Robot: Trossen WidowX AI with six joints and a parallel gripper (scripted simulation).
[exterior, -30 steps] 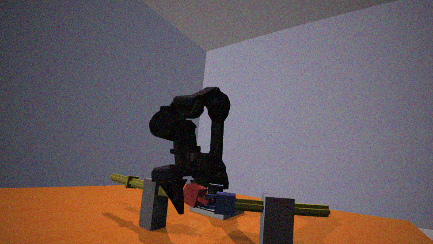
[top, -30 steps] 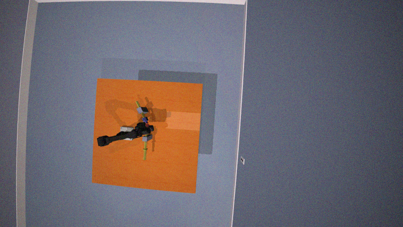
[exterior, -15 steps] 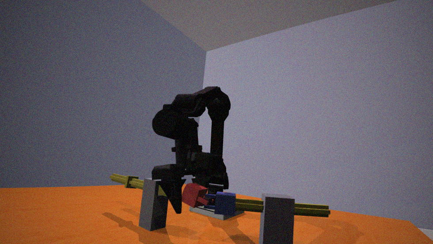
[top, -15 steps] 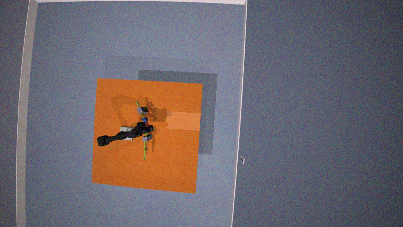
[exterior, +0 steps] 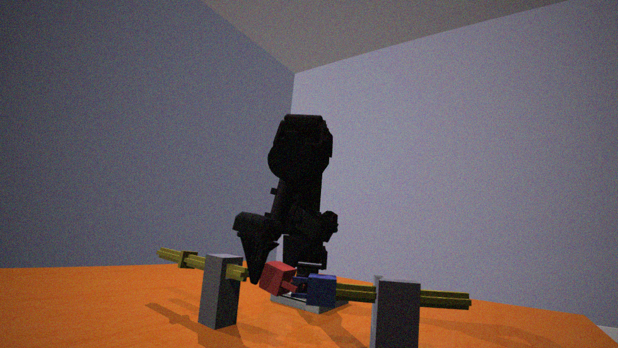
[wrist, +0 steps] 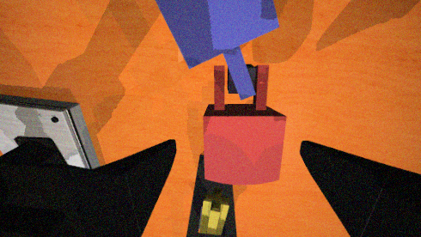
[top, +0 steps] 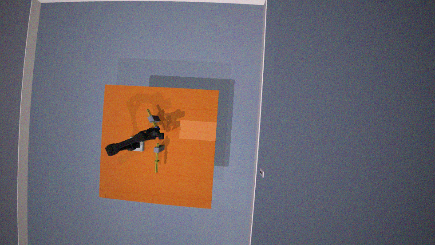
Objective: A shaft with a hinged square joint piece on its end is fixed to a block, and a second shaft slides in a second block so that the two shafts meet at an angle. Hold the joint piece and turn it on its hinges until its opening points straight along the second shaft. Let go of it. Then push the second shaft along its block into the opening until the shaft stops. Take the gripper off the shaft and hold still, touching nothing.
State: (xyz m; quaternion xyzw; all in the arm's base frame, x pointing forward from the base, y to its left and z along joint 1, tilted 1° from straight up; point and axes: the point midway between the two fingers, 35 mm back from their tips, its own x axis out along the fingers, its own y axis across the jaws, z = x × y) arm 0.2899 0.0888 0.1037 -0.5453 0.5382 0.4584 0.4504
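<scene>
The dark red square joint piece is 2 cm to the left of my gripper tip and 1 cm above it.
</scene>
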